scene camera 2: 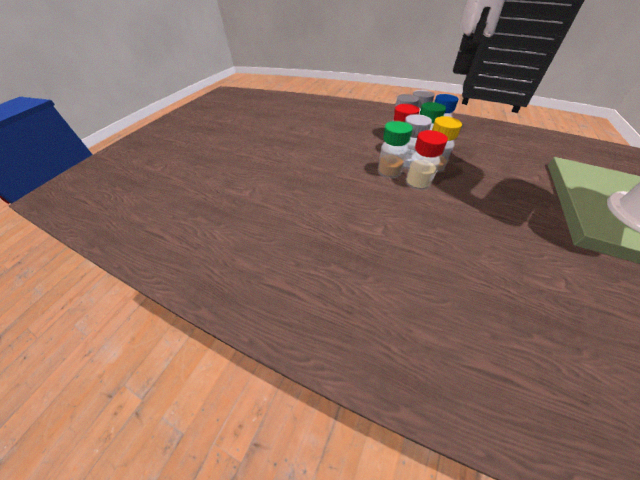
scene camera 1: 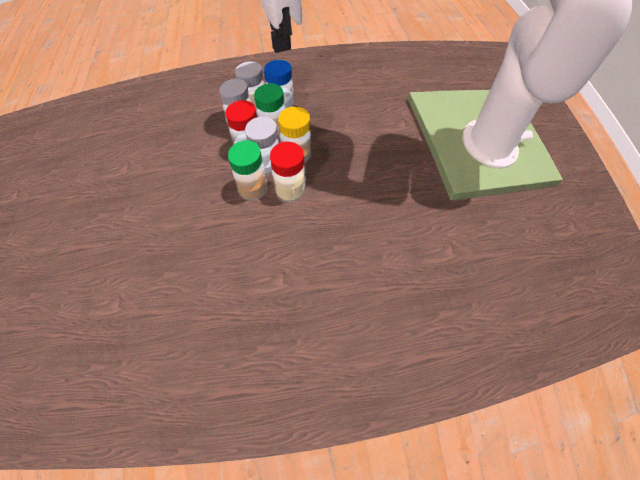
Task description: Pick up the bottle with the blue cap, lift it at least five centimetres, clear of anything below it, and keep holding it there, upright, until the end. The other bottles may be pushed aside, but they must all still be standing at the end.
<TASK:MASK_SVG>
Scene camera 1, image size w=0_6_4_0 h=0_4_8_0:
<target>green-capped bottle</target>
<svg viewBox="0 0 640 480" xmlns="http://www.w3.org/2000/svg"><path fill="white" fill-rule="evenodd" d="M264 84L258 87L254 93L257 117L273 119L277 126L277 138L279 139L278 117L285 109L283 89L277 84Z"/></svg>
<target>yellow-capped bottle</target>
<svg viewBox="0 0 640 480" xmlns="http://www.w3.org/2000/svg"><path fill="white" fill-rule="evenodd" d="M289 107L284 109L278 117L280 143L294 142L303 149L304 163L306 163L311 156L310 116L301 107Z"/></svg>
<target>green-capped bottle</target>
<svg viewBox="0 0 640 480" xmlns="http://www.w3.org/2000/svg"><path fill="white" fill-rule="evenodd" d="M244 140L237 142L230 148L228 158L239 195L245 200L254 201L266 194L268 185L259 145L253 141Z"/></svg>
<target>red-capped bottle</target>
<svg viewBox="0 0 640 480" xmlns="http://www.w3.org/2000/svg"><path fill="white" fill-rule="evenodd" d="M250 101L236 101L226 109L226 117L230 126L229 131L233 145L247 140L245 127L250 120L257 117L255 106Z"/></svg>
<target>grey-capped bottle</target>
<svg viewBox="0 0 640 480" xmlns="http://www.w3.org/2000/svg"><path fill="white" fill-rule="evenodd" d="M256 117L250 120L245 127L246 138L259 145L265 174L269 176L272 175L270 152L274 146L279 144L277 126L275 121L269 117Z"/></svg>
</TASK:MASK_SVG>
